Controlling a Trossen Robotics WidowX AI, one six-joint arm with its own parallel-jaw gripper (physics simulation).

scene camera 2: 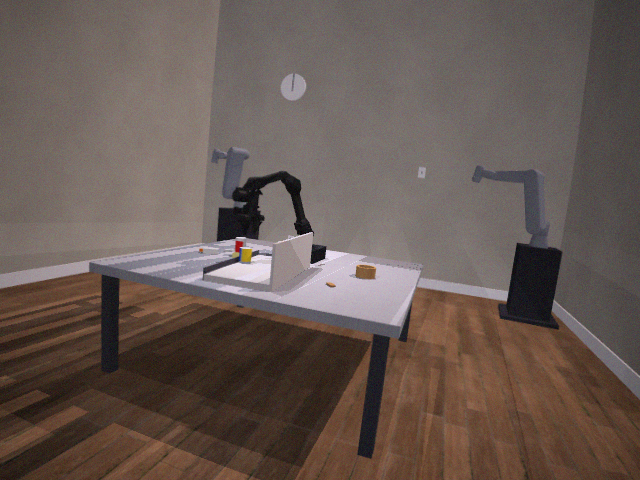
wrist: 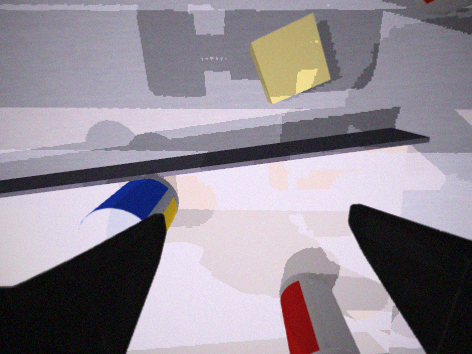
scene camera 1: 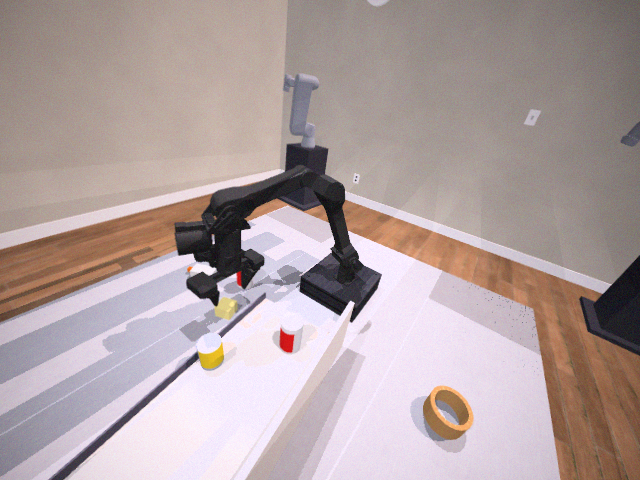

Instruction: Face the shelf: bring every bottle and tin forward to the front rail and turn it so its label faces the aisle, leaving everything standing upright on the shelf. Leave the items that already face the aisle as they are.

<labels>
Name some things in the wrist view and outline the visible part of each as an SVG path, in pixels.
The gripper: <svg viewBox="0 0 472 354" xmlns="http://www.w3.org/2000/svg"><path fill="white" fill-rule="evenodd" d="M164 214L153 214L97 244L93 248L19 284L0 286L0 354L126 354L161 260L167 234ZM351 204L348 216L349 227L366 260L425 353L472 354L472 240L363 204Z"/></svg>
A yellow block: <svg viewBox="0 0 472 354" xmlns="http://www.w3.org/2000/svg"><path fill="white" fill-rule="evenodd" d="M313 13L250 44L249 50L267 101L271 104L331 80Z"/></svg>
</labels>
